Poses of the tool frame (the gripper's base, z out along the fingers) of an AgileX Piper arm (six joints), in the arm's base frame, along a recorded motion.
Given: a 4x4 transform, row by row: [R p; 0 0 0 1], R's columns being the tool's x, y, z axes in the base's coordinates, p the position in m. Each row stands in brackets.
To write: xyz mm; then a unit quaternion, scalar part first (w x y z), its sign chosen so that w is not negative. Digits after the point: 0 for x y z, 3 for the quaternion.
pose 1, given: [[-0.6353 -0.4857 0.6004 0.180], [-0.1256 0.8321 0.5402 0.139], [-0.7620 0.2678 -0.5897 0.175], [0 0 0 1]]
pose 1, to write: 180 139 175 0.390 -0.175 0.874 0.231
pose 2, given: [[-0.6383 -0.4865 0.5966 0.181], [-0.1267 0.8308 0.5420 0.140], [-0.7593 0.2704 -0.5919 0.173], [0 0 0 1]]
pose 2, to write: 181 140 173 0.387 -0.175 0.875 0.232
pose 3, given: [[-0.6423 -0.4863 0.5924 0.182], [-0.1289 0.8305 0.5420 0.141], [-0.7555 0.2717 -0.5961 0.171], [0 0 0 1]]
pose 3, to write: 182 141 171 0.385 -0.176 0.876 0.232
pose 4, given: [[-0.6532 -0.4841 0.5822 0.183], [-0.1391 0.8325 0.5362 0.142], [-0.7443 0.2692 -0.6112 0.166], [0 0 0 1]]
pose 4, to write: 183 142 166 0.377 -0.177 0.880 0.229
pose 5, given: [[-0.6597 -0.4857 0.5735 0.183], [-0.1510 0.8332 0.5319 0.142], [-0.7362 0.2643 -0.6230 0.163], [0 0 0 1]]
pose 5, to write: 183 142 163 0.371 -0.180 0.883 0.226
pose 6, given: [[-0.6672 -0.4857 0.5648 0.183], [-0.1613 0.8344 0.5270 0.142], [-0.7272 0.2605 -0.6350 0.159], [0 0 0 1]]
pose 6, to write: 183 142 159 0.365 -0.183 0.886 0.222
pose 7, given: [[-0.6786 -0.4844 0.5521 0.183], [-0.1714 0.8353 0.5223 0.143], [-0.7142 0.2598 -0.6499 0.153], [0 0 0 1]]
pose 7, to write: 183 143 153 0.356 -0.184 0.889 0.220
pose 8, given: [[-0.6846 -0.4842 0.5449 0.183], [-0.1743 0.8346 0.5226 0.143], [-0.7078 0.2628 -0.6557 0.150], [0 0 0 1]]
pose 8, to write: 183 143 150 0.352 -0.185 0.891 0.220
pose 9, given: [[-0.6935 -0.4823 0.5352 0.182], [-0.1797 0.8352 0.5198 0.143], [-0.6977 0.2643 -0.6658 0.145], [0 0 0 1]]
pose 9, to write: 182 143 145 0.345 -0.185 0.894 0.219
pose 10, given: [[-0.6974 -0.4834 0.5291 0.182], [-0.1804 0.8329 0.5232 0.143], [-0.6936 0.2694 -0.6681 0.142], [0 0 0 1]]
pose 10, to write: 182 143 142 0.342 -0.186 0.894 0.222
